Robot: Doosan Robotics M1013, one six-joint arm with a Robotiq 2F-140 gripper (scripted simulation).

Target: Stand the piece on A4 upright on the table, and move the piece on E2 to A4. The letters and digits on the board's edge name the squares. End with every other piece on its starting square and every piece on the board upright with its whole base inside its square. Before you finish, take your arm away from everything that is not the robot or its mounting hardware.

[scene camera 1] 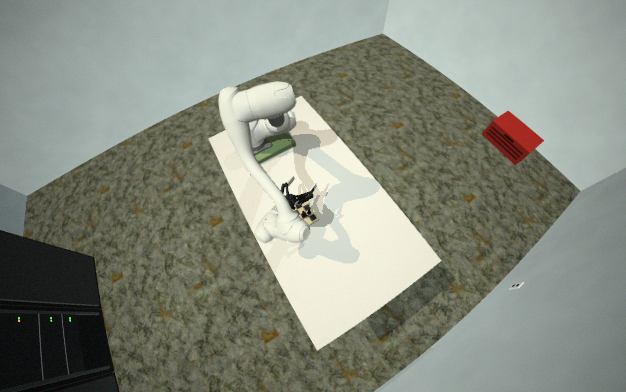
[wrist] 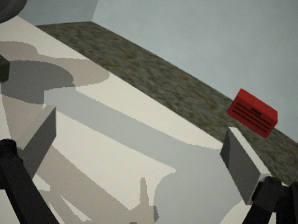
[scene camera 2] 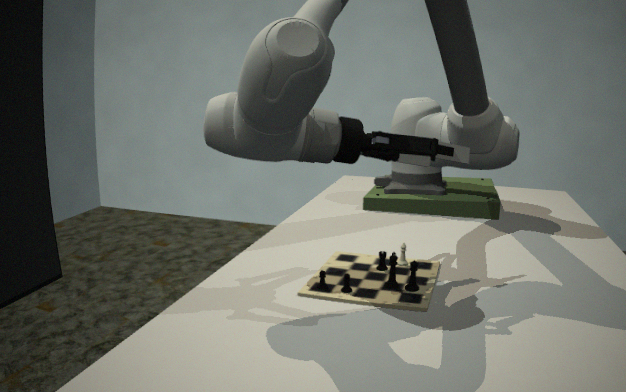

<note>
The pictures show: the gripper and a chessboard.
The gripper also shows in the wrist view.
</note>
